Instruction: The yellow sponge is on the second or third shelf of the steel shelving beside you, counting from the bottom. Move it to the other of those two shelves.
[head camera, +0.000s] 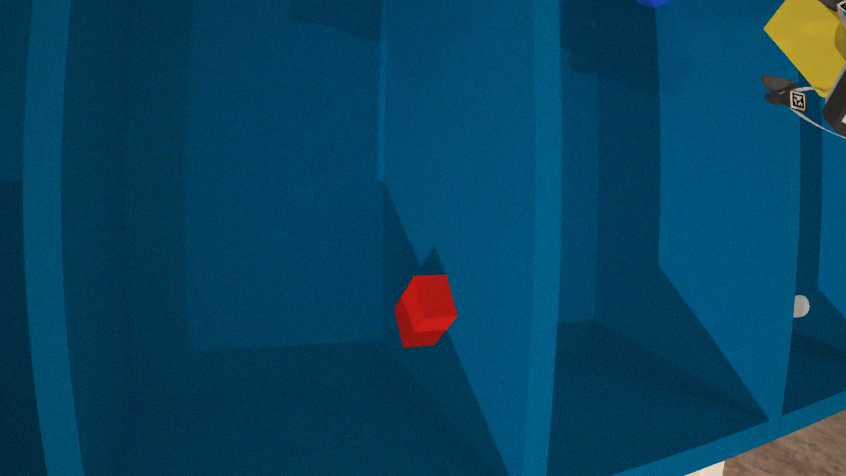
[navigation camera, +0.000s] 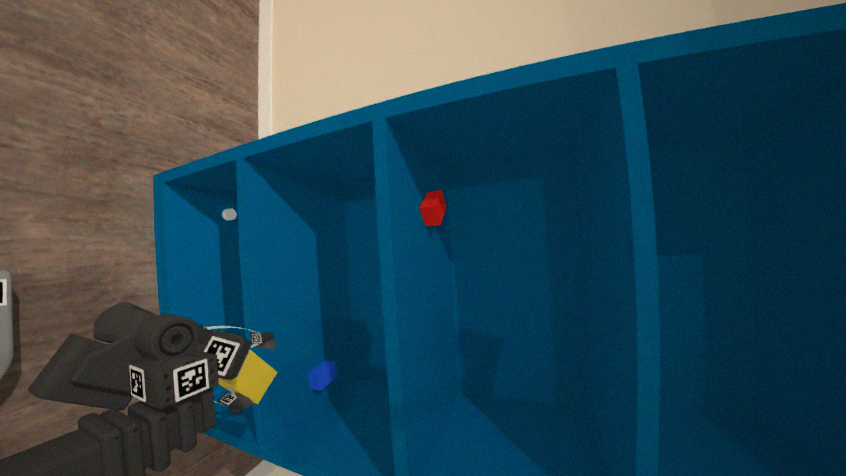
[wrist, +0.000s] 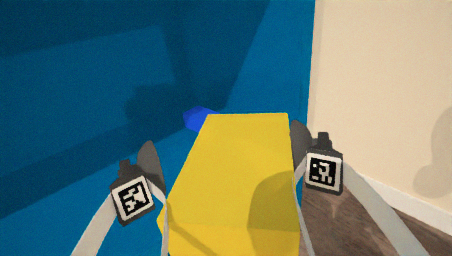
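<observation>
The yellow sponge is between the fingers of my gripper, which is shut on it. In the navigation view, they show over the front part of the second shelf from the bottom of the blue-painted shelving. I cannot tell whether the sponge touches the shelf board. The wrist view shows the sponge's broad face, with its near end cut off by the frame. In the head view, the gripper is partly cut off at the upper right.
A blue block lies on the second shelf, beyond the sponge. A red block is on the third shelf. A white object is on the bottom shelf. A beige wall stands beside the shelving.
</observation>
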